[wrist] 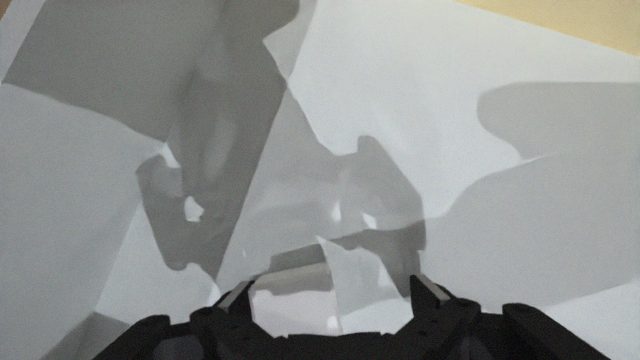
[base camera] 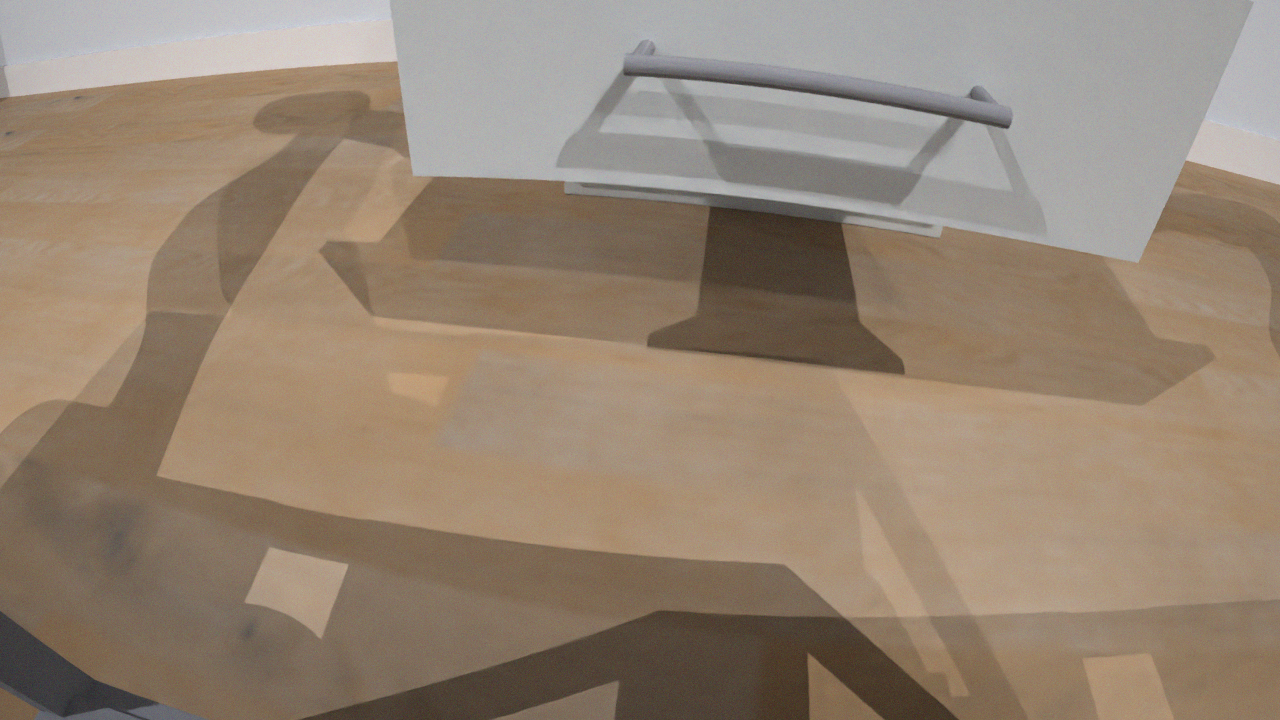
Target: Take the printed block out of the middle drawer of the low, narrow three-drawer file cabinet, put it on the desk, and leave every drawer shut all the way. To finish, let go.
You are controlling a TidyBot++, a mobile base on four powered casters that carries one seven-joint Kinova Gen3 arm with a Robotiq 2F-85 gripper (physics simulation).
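Frame: origin at the arm's base, x ahead, y left, z up, level; metres.
Seen in the pictures: gripper, fingertip midpoint: (wrist: 332,295).
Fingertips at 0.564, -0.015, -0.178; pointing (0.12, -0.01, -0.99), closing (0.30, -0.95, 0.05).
A point is followed by its place in that frame, as x, y, z.
The pale printed block (wrist: 295,311) {0.559, 0.002, -0.151} lies inside the white drawer (wrist: 400,100) {0.686, -0.027, -0.180}, low in the wrist view. My gripper (wrist: 332,295) {0.564, -0.015, -0.178} is open. Its two black fingers stand on either side of the block, with the block nearer the left finger and a gap on the right. The block's lower part is hidden behind the gripper's body. In the base view, a white drawer front (base camera: 501,107) {0.425, 0.094, -0.161} with a grey bar handle (base camera: 819,82) {0.381, -0.054, -0.124} stands at the top. The cabinet's body and the desk top cannot be made out in the base view.
The drawer's side wall (wrist: 55,200) {0.581, 0.107, -0.129} rises at the left of the wrist view. A yellowish surface (wrist: 595,20) {0.760, -0.128, -0.165} shows at its top right. In the base view, the wooden floor (base camera: 581,501) {0.367, 0.051, -0.397} carries shadows of the arm and drawer, and white skirting (base camera: 223,60) {1.379, 1.052, -0.365} runs along the wall.
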